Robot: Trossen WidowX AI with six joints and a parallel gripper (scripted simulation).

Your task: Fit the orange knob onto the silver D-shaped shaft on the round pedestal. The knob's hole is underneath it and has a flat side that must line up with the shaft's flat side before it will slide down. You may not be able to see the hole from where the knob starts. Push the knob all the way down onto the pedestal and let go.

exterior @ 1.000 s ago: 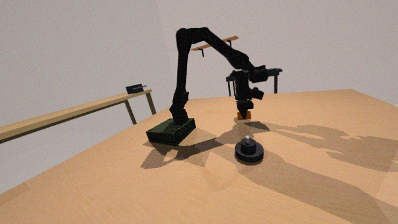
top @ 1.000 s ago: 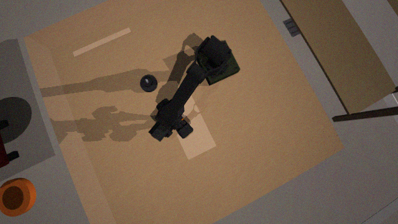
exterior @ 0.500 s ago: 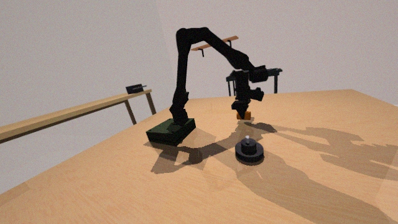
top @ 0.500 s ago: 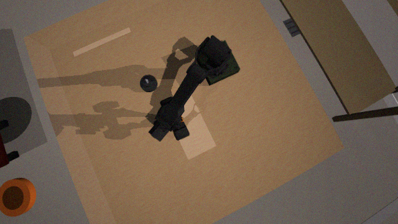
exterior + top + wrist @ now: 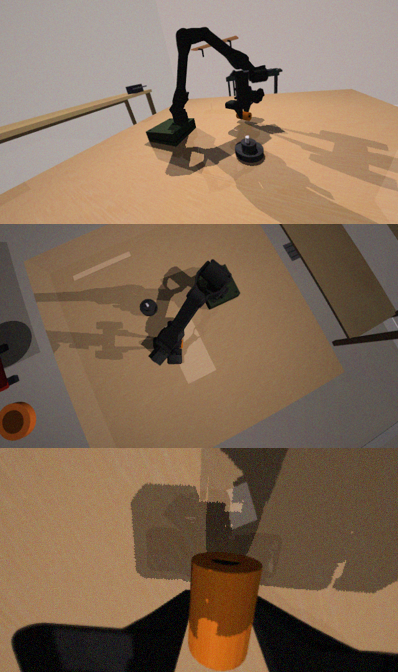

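My gripper tip is 1 cm to the right of the orange knob, 1 cm below it and 1 cm past it. The rest, counted from my gripper tip: black round pedestal: 23 cm to the right, 2 cm ahead, 1 cm above.
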